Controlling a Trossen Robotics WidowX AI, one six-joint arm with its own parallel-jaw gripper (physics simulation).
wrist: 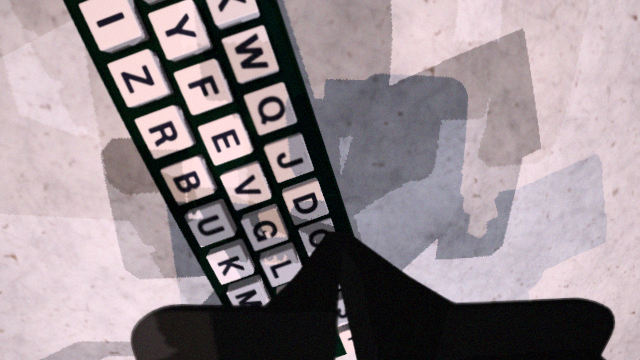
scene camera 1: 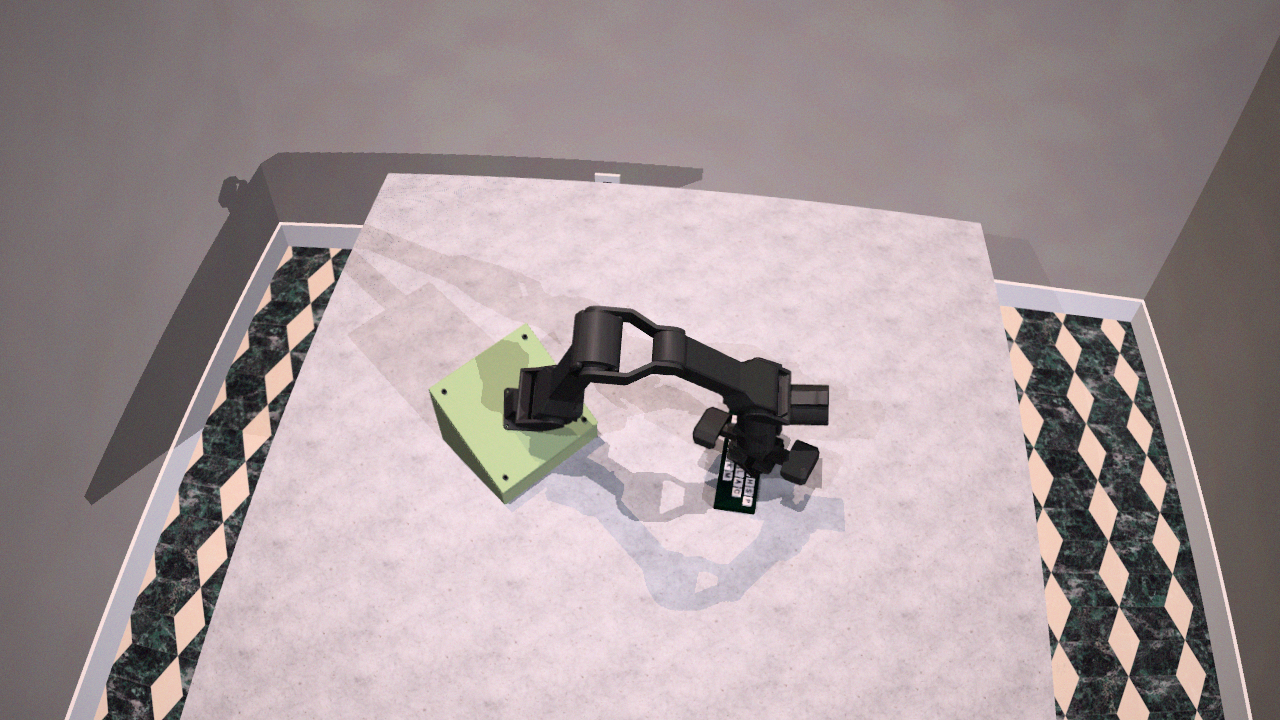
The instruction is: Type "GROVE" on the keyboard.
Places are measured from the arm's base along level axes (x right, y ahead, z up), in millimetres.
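Pixels of known places: gripper, fingertip midpoint: (wrist: pixel 336 241) (scene camera 1: pixel 754 475); arm's base, link origin: (scene camera 1: pixel 524 410).
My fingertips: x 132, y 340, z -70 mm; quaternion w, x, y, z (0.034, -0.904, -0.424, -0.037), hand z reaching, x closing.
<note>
For each thing: its middle in the pictures, then the offset to it from my fingertips. Level surfaces: height alone.
- narrow dark green keyboard, body centre: (wrist: pixel 253 191) (scene camera 1: pixel 741 458) dx -38, dy -12, dz -3 mm
- G key, body centre: (wrist: pixel 265 227) dx -25, dy -17, dz +2 mm
- R key, body centre: (wrist: pixel 166 132) dx -74, dy -18, dz +2 mm
- V key, body centre: (wrist: pixel 247 185) dx -42, dy -10, dz +2 mm
- E key, body centre: (wrist: pixel 226 138) dx -59, dy -4, dz +2 mm
- looks like O, body centre: (wrist: pixel 318 235) dx -6, dy -4, dz -2 mm
- pale table, surface height: dz -11 mm
A narrow dark green keyboard (scene camera 1: pixel 723 501) (wrist: pixel 334 200) with white letter keys lies on the table, partly under the arm. In the wrist view, the G key (wrist: pixel 264 230), R key (wrist: pixel 164 133), V key (wrist: pixel 246 186) and E key (wrist: pixel 226 140) show. A key that looks like O (wrist: pixel 311 239) is partly hidden by the fingers. My gripper (scene camera 1: pixel 751 470) (wrist: pixel 336 241) is shut and empty. Its tips are at that O key, near the board's edge; whether they touch it I cannot tell. The fingers hide some keys beyond it.
The arm's base stands on a light green block (scene camera 1: pixel 483 438) at the left of the keyboard. The pale table (scene camera 1: pixel 537 608) bears shadows of the arm. Its side edges border a patterned floor (scene camera 1: pixel 1123 537), with a wall behind.
</note>
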